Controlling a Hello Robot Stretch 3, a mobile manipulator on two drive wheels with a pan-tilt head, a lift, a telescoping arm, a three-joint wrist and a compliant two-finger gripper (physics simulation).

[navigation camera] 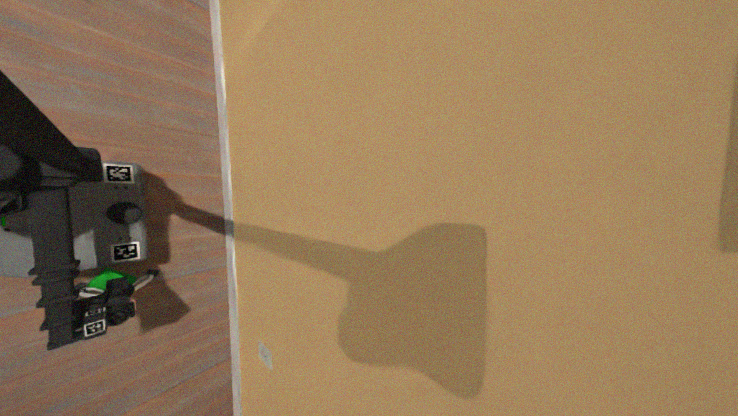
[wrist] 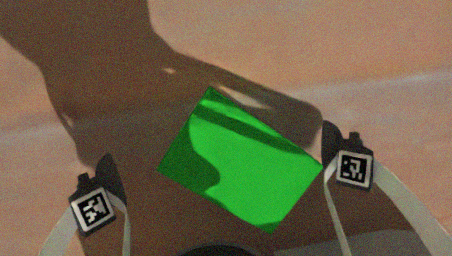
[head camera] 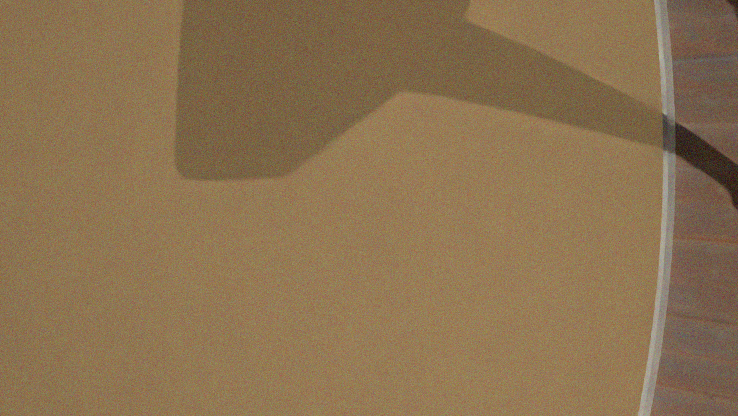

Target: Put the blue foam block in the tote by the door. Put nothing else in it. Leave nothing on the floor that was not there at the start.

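Where they show: robot's base, origin of its link: [navigation camera: 123,211].
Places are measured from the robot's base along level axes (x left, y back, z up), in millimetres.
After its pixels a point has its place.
A green block [navigation camera: 105,279] {x -238, y 52, z 45 mm} [wrist: 250,165] lies on the wood floor beside my base, partly in shadow. My gripper [navigation camera: 117,283] {x -254, y 23, z 11 mm} [wrist: 220,156] {x -254, y 23, z 11 mm} is open above it. In the wrist view the block shows between the spread fingers, with its right corner close to the right fingertip and a wider gap on the left. Whether that fingertip touches it I cannot tell. In the navigation view the gripper body hides part of the block. The blue foam block, the tote and the door do not show in these views.
A tan wall [head camera: 361,258] {x 66, y -331, z 1029 mm} [navigation camera: 568,155] {x 92, y -331, z 1255 mm} with a white baseboard [head camera: 668,206] {x 67, y -318, z 76 mm} [navigation camera: 225,155] {x 247, y -318, z 75 mm} rises close beside my base [navigation camera: 85,206] {x 26, y 71, z 159 mm}. A small pale plate [navigation camera: 265,355] {x -570, y -325, z 417 mm} is on the wall. A small green patch [navigation camera: 3,222] {x -10, y 190, z 160 mm} shows at the left edge of the navigation view.
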